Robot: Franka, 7 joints.
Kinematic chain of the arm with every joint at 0, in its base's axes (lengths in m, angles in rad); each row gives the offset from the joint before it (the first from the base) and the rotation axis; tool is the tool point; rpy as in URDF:
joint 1: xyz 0 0 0.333 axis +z
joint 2: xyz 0 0 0 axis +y
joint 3: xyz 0 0 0.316 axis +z
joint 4: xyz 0.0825 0 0 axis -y
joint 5: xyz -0.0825 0 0.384 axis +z
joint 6: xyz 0 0 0 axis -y
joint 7: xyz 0.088 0 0 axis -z
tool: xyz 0 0 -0.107 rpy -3.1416 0 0
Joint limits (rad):
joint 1: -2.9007..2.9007
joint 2: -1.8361..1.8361
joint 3: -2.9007..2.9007
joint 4: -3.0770..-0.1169
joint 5: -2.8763..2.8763
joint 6: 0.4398..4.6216
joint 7: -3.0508..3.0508
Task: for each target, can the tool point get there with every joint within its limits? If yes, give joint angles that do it. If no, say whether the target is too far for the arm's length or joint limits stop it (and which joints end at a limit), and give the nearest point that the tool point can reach.
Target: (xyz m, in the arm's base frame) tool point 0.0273 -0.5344 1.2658
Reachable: no: too far | nearest point 0.0218 -0.4263 1.0771 | short by 0.217 m
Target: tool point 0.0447 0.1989 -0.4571
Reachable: no: joint limits stop it (at a limit: joint 2) | nearest point 0.0475 0.2113 -0.3566 | short by 0.101 m
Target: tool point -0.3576 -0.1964 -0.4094
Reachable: no: joint limits stop it (at a limit: joint 2) | nearest point -0.3462 -0.1901 -0.3489 | short by 0.062 m
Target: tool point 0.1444 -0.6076 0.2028
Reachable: yes | joints 2.2655 -1.0988 2.2154 -1.3269 -1.9459 4.0444 1.7093
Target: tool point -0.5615 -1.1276 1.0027
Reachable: no: too far | nearest point -0.3377 -0.6781 0.7357 | short by 0.569 m
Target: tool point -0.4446 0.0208 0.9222
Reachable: yes | joints 1.4654 0.1967 1.8190 -0.9147 0.2376 1.4626 1.8723
